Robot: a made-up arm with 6 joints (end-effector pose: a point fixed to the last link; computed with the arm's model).
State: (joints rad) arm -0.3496 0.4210 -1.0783 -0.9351 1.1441 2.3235
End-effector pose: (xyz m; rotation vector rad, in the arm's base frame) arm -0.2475 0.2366 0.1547 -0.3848 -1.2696 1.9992
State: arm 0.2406 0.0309 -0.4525 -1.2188 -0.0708 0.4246
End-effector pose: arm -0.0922 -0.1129 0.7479 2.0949 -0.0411 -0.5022
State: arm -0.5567 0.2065 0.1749 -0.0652 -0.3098 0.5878
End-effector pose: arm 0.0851 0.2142 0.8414 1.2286 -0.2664 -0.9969
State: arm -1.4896 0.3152 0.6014 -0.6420 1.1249 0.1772
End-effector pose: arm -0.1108 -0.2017 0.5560 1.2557 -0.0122 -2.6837
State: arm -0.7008 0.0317 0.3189 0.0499 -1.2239 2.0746
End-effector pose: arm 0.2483 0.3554 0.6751 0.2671 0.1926 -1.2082
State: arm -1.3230 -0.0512 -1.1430 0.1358 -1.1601 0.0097
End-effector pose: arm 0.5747 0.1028 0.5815 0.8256 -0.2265 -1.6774
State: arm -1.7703 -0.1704 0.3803 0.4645 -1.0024 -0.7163
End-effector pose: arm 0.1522 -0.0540 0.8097 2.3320 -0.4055 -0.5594
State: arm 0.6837 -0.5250 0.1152 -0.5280 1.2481 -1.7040
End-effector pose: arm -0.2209 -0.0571 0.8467 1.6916 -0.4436 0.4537
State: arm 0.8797 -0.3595 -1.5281 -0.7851 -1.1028 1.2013
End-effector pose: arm -0.1903 0.5374 0.6792 0.9338 -0.8867 -0.4058
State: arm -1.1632 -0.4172 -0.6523 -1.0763 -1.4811 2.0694
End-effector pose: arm 0.3416 -0.0857 0.7333 0.9154 0.4084 -2.2136
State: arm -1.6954 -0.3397 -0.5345 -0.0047 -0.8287 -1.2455
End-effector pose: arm 0.1880 -0.0293 0.7691 1.9360 -0.9746 -0.9110
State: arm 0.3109 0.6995 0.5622 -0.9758 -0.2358 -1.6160
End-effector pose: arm 0.2076 -0.2720 0.4289 -1.6423 -0.5020 -1.7900
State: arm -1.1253 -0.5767 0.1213 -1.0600 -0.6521 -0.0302
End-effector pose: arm -0.1256 -0.3128 0.6257 -2.7445 0.5686 1.2558
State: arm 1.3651 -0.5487 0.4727 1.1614 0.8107 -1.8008
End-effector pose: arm -0.3459 -0.1568 0.4338 0.0646 0.0100 2.2155
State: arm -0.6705 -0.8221 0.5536 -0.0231 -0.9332 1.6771
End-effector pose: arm 0.3899 0.1756 0.6337 0.6822 1.1914 -1.0556
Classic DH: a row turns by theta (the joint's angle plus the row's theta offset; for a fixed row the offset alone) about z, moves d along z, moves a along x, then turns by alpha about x. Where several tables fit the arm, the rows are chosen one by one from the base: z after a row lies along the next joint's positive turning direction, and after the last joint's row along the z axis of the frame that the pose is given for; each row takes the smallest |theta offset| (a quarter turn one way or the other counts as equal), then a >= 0, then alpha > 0; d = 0 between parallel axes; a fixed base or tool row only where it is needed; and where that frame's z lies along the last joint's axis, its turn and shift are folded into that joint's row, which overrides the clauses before.
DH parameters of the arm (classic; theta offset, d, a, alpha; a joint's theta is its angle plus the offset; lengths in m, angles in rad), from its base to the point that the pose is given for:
base (fixed): -0.5707 0.6071 -0.0321 0.6539
joint 1: 0.6801 -0.2351 0.0238 1.0334
joint 2: -0.6364 -0.0218 0.009 -1.6542
joint 3: 1.5387 -0.0019 -0.0375 -2.1562
joint 4: -0.3255 0.2585 0.1358 -1.1904
joint 5: 1.3616 -0.1314 0.0703 0.6195
joint 6: 1.255 -0.2998 -0.2368 -2.2104
tool (fixed): 0.8674 -0.1351 0 0

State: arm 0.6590 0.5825 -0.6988 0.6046 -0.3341 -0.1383
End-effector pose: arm -0.2425 0.5251 0.4852 0.9346 -1.3582 0.2301
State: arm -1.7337 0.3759 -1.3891 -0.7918 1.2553 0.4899
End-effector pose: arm 0.0930 0.2722 0.7494 0.6509 0.8417 1.5399
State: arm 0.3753 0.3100 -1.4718 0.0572 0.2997 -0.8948
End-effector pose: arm -0.1296 0.6027 0.5824 0.7877 -1.9311 -0.2293
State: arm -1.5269 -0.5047 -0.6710 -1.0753 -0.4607 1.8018
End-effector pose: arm 0.0693 -0.1579 0.4281 -0.4375 -1.0308 2.5316
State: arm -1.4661 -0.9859 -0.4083 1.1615 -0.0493 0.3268
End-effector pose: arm 0.3858 0.2876 0.2088 -0.3910 1.2397 -1.4898
